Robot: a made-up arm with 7 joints. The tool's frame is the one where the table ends. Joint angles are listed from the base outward.
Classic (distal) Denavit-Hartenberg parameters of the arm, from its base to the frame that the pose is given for. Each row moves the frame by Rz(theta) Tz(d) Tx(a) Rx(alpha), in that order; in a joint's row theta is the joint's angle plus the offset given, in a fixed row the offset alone. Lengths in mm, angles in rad.
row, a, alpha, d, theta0
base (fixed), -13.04, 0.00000, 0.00, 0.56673
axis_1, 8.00, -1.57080, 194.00, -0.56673
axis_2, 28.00, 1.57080, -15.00, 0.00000
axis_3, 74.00, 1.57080, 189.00, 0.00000
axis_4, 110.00, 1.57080, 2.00, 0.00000
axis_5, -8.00, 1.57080, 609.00, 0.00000
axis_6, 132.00, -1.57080, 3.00, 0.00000
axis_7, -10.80, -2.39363, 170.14, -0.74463
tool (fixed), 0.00, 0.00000, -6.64, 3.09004
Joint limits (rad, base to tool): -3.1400..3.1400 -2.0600..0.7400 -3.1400..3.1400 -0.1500..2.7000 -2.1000..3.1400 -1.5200..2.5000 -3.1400..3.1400
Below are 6 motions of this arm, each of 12 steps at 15 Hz.
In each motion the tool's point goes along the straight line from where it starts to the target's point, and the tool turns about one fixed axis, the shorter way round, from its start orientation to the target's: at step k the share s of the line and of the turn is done. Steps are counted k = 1, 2, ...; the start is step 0. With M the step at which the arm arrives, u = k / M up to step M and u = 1 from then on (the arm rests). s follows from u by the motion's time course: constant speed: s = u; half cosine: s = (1 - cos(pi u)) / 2; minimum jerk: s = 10 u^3 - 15 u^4 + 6 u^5.
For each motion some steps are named. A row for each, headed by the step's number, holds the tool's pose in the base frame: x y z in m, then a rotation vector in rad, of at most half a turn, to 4 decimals.
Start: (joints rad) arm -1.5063 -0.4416 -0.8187 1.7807 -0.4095 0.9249 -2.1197
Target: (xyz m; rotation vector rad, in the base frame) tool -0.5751 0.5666 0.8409 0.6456 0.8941 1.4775
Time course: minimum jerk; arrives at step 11
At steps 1, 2, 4, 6, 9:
1: -0.6576 -0.4173 0.8254 1.5900 -0.2153 2.6011
2: -0.6544 -0.3793 0.8260 1.5553 -0.1554 2.5681
4: -0.6368 -0.1695 0.8293 1.3596 0.1473 2.3664
6: -0.6096 0.1554 0.8344 1.0470 0.5319 2.0020
9: -0.5788 0.5221 0.8402 0.6890 0.8610 1.5369

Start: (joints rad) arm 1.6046 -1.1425 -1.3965 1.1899 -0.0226 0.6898 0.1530
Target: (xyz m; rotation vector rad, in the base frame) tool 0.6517 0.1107 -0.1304 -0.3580 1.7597 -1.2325
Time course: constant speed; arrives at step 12
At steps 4, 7, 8, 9, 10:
4: 0.7864 0.1293 0.1822 0.3564 1.8604 -1.4486
7: 0.7359 0.1223 0.0650 0.0813 1.8379 -1.3774
8: 0.7190 0.1200 0.0259 -0.0086 1.8262 -1.3510
9: 0.7022 0.1177 -0.0132 -0.0975 1.8125 -1.3232
10: 0.6854 0.1154 -0.0522 -0.1854 1.7968 -1.2942

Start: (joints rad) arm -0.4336 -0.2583 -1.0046 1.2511 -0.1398 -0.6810 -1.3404
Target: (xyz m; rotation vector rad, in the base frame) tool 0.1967 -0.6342 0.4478 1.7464 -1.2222 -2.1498
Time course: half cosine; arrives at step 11
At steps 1, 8, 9, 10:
1: 0.0627 -0.7870 0.5830 -0.4136 -1.8652 -2.3322
8: 0.1731 -0.6611 0.4716 1.4025 -1.4002 -2.2786
9: 0.1858 -0.6466 0.4587 1.5915 -1.3070 -2.2139
10: 0.1939 -0.6374 0.4506 1.7074 -1.2443 -2.1669

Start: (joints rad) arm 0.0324 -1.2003 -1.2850 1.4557 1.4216 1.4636 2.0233
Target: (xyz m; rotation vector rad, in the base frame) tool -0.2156 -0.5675 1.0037 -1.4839 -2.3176 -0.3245
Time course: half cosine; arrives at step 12
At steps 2, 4, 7, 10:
2: -0.0249 -0.7677 0.6850 -0.4378 -2.6235 -0.6465
4: -0.0623 -0.7284 0.7475 -0.6520 -2.5936 -0.5898
7: -0.1399 -0.6470 0.8771 -1.0840 -2.4844 -0.4617
10: -0.2019 -0.5819 0.9808 -1.4136 -2.3521 -0.3501

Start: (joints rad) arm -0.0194 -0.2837 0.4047 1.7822 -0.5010 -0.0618 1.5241
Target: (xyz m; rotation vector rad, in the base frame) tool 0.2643 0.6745 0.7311 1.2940 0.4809 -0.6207
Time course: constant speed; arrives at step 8
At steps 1, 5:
1: 0.5054 0.3853 0.9123 1.7986 1.0412 -0.9230
5: 0.3676 0.5505 0.8087 1.5161 0.7141 -0.7516

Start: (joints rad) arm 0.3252 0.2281 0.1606 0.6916 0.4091 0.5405 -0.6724
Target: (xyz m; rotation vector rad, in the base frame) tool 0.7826 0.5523 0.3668 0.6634 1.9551 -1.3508
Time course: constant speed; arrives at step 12
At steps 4, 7, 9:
4: 0.6248 0.3630 -0.0966 -0.1906 1.2402 -1.4873
7: 0.6840 0.4340 0.0772 0.1132 1.5244 -1.4699
9: 0.7234 0.4813 0.1930 0.3269 1.7040 -1.4364

